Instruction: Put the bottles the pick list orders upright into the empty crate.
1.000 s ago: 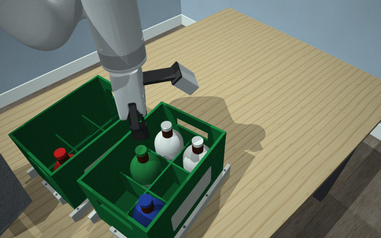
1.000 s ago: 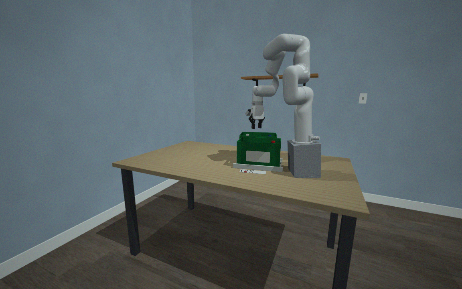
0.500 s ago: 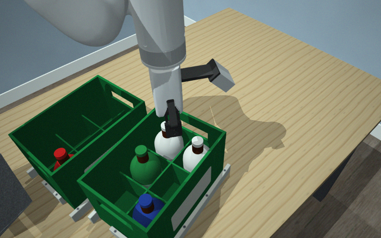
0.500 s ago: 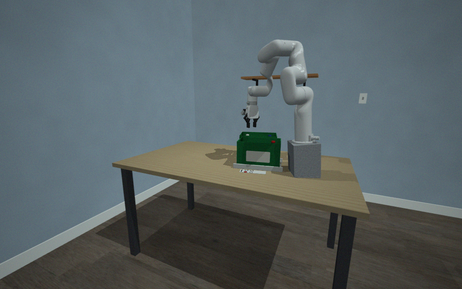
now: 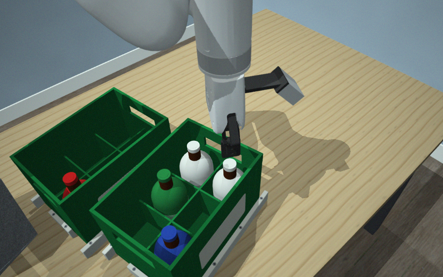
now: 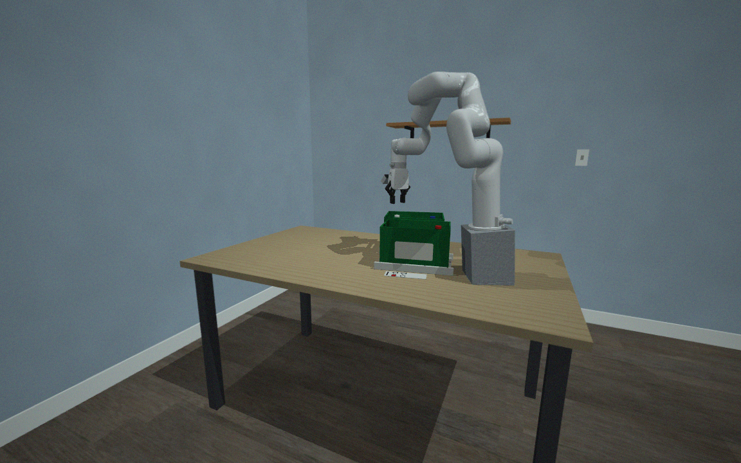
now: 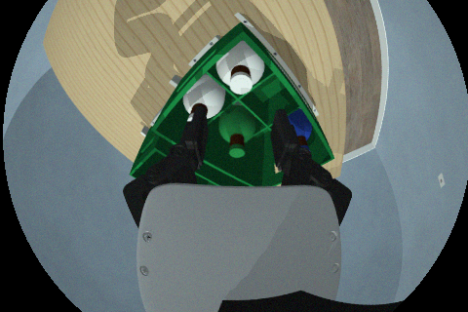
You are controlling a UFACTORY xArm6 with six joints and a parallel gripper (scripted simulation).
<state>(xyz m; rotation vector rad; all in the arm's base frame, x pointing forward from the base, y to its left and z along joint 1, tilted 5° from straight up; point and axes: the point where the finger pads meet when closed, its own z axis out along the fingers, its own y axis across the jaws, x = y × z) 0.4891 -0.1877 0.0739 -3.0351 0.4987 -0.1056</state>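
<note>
Now: the green bottle 120 mm behind my hand, 40 mm to the left of it and 150 mm below it. The rest, counted from my hand: blue bottle (160 mm behind, 80 mm to the right, 150 mm below); pick list (250 mm behind, 340 mm to the left, 240 mm below); red-label bottle (280 mm behind, 120 mm to the left, 150 mm below).
</note>
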